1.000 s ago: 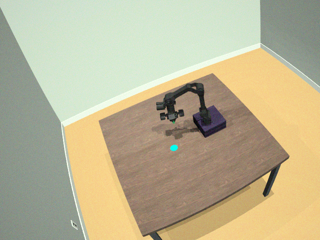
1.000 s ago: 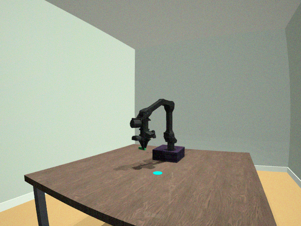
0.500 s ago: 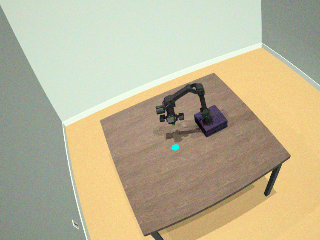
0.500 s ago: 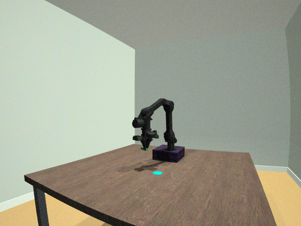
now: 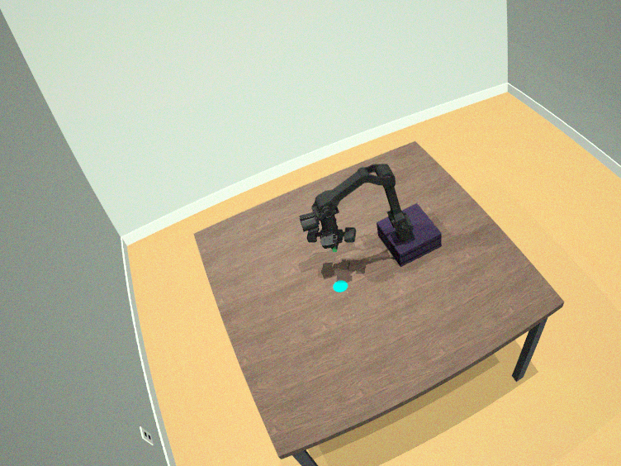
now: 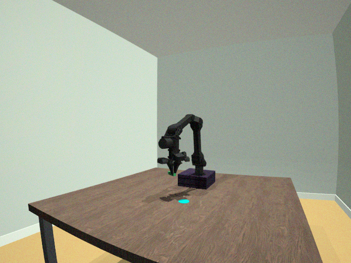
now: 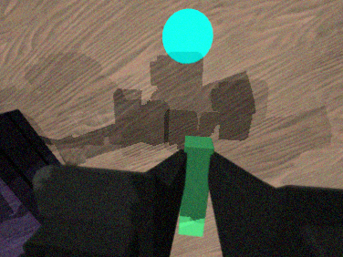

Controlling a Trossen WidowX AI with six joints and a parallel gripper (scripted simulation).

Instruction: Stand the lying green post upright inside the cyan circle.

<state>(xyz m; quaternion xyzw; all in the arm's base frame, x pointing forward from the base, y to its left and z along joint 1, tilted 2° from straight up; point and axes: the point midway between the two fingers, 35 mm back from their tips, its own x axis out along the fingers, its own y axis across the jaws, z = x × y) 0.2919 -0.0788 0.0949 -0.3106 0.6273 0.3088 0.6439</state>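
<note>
The cyan circle is 140 mm below my gripper tip, 80 mm to the left of it and 40 mm ahead of it. From my gripper tip the other things lie so: green post 20 mm to the right, 10 mm behind.
</note>
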